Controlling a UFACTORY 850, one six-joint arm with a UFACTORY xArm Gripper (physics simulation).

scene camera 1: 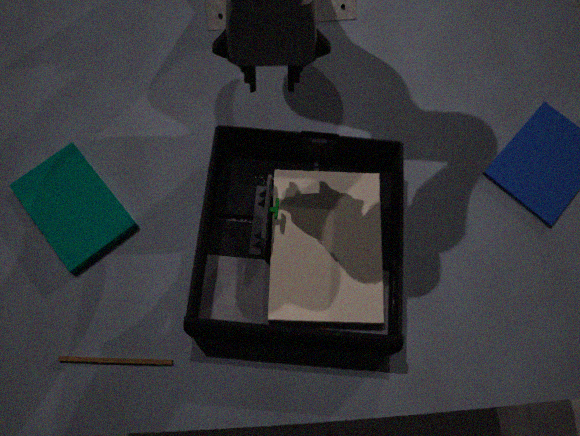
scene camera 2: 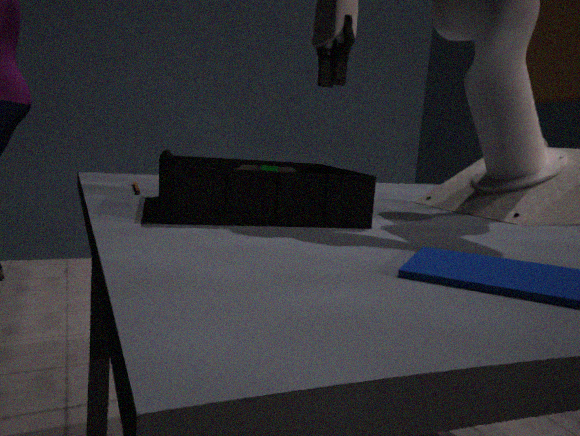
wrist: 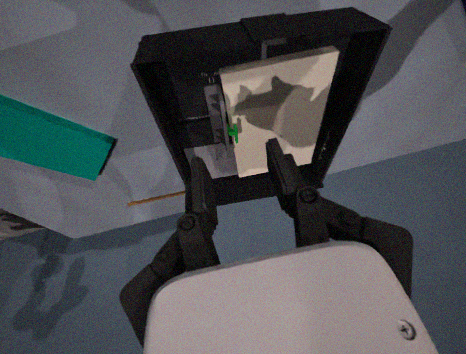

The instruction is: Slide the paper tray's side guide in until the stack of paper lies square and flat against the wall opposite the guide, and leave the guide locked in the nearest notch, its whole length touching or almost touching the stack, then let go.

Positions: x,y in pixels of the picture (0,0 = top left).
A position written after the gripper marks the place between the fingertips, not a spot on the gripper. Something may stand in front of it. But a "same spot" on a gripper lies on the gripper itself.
Labels:
The gripper shows in scene camera 1, in scene camera 2 and in the wrist view (236,161). The same spot on the gripper: (scene camera 2: 332,70) is (scene camera 1: 293,82).

